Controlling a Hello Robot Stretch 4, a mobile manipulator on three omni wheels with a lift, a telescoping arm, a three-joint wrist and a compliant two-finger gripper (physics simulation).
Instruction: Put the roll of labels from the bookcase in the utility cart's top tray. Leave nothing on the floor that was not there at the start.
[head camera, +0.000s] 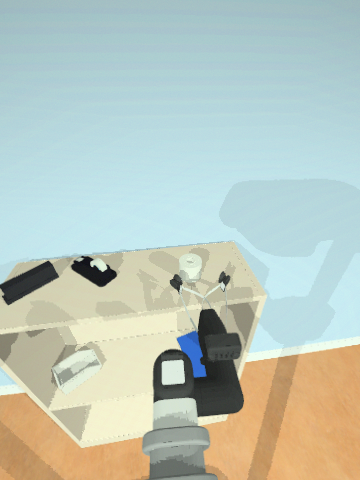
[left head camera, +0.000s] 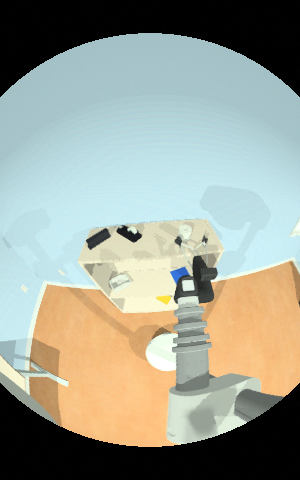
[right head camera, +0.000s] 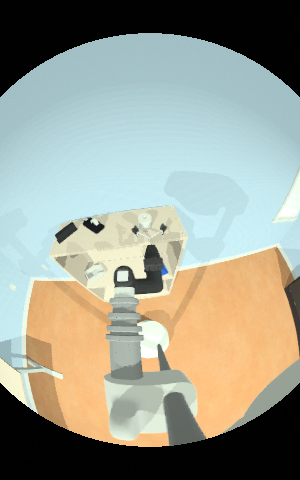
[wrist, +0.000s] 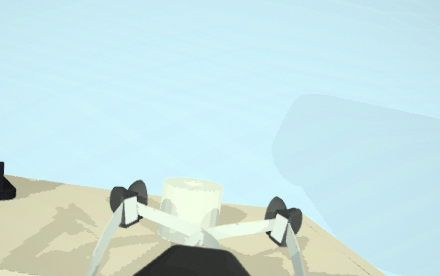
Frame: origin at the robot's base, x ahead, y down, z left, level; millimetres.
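Seen in the pictures: gripper, fingertip midpoint: (head camera: 199, 275) (left head camera: 190, 236) (right head camera: 148, 225) (wrist: 206, 204); robot's base, origin of the base link: (left head camera: 166, 350) (right head camera: 148, 338).
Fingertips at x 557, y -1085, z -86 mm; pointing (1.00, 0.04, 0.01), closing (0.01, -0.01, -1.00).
Note:
Pixels of each thing's top centre, then the offset from my fingertips to it. "spot": a spot on its surface instead. Level surfaces: height alone.
- bookcase's top board, its level: dy +53 mm
- black tape dispenser, middle of its top: (head camera: 88, 255) (left head camera: 126, 224) (right head camera: 88, 216) dx +98, dy -17, dz +336 mm
- long black object, middle of its top: (head camera: 25, 274) (left head camera: 95, 234) (right head camera: 63, 228) dx +40, dy -1, dz +508 mm
- whitish open holder, surface spot: (head camera: 76, 370) spot: dx +27, dy +553, dz +511 mm
- blue item, middle of its top: (head camera: 200, 351) (left head camera: 182, 277) dx +74, dy +557, dz -37 mm
- yellow item, middle of its top: (left head camera: 163, 297) dx +57, dy +968, dz +118 mm
The roll of labels (head camera: 190, 266) (left head camera: 185, 230) (right head camera: 145, 219) (wrist: 191, 200) is a white cylinder standing upright on the bookcase's top board (head camera: 125, 301) (left head camera: 150, 254) (right head camera: 107, 241), near its right end. My gripper (head camera: 200, 281) (left head camera: 191, 240) (right head camera: 149, 229) (wrist: 206, 204) is open, with nothing held. Its fingertips are at the near side of the roll. In the wrist view the roll shows between them, closer to the left fingertip. Whether a finger touches it, I cannot tell. I cannot make out the utility cart in these views.
A black tape dispenser (head camera: 94, 271) and a long black object (head camera: 29, 282) lie left of the roll. Lower shelves hold a whitish open holder (head camera: 76, 370), a blue item (head camera: 191, 350) and a yellow item (left head camera: 164, 299). A white round object (left head camera: 160, 352) (right head camera: 154, 339) is by the arm.

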